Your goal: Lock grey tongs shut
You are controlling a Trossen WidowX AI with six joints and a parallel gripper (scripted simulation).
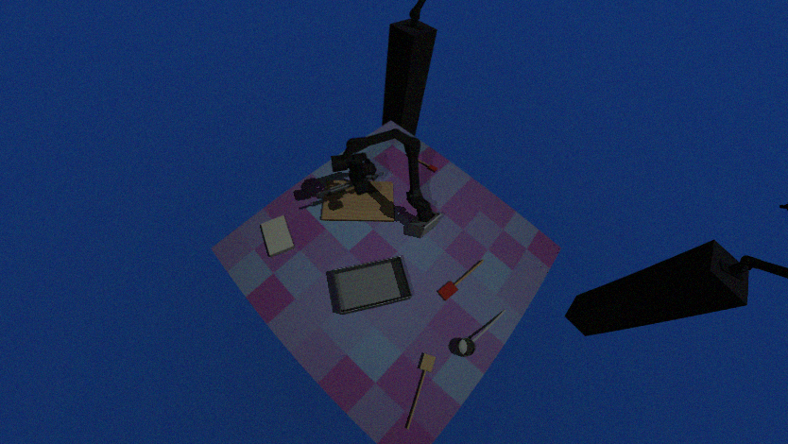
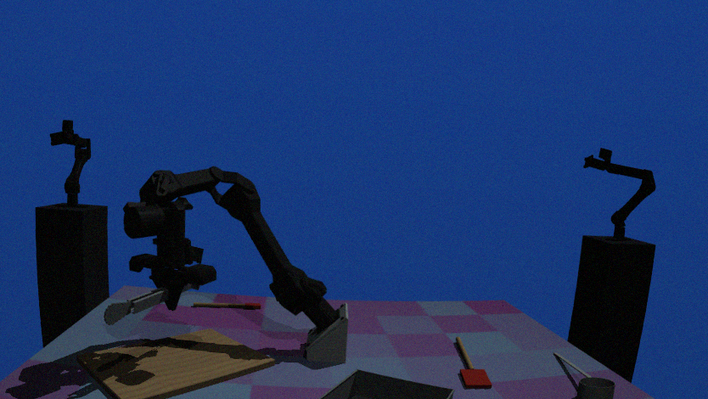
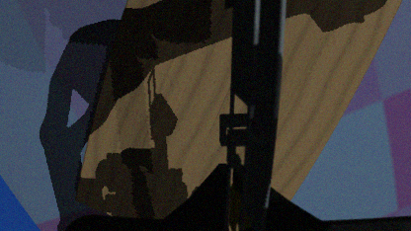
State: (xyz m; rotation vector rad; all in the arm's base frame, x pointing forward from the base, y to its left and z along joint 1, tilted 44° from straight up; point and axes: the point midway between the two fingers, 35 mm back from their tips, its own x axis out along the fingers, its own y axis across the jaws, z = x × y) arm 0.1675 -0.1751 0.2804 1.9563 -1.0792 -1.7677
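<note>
My gripper tip is now 120 mm above the wooden board and 10 mm past it. Also, from my gripper tip: roasting tin: 380 mm to the left, 240 mm ahead, 100 mm below; beige block: 430 mm ahead, 110 mm below, 100 mm to the right; red-tipped brush: 460 mm behind, 120 mm below, 50 mm to the left.
</note>
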